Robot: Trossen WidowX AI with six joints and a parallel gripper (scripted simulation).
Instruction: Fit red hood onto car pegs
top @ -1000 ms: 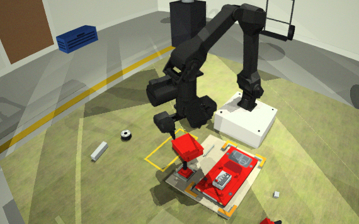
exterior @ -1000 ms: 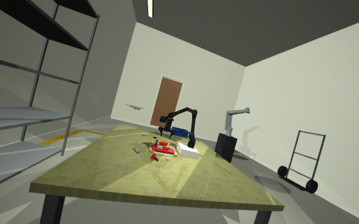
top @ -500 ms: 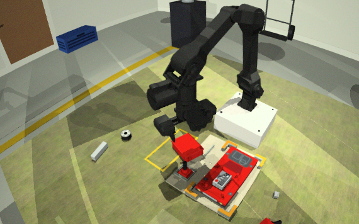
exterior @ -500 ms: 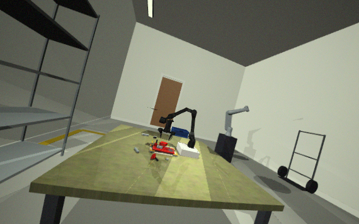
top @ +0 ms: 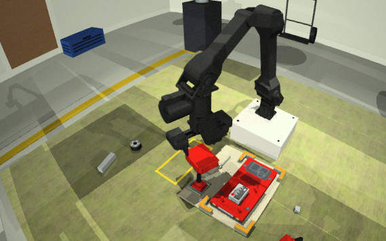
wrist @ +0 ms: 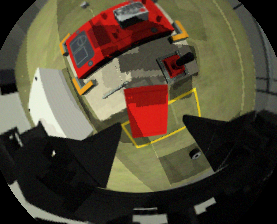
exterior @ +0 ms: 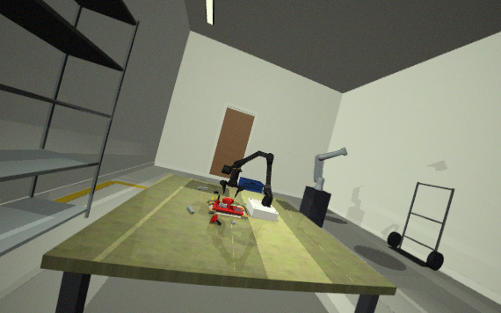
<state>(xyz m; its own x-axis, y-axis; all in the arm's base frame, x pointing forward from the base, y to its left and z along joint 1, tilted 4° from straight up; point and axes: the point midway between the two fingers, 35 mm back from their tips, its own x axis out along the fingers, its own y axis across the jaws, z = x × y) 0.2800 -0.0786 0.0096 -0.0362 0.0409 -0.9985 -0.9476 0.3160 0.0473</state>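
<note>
Right now my gripper tip is 40 mm above the red hood. Round my gripper tip: white-grey engine block: 50 mm ahead, 180 mm to the left, 30 mm below; black post: 80 mm ahead, 60 mm to the left, 20 mm below; black ring: 90 mm ahead, 220 mm to the right, 50 mm below.
</note>
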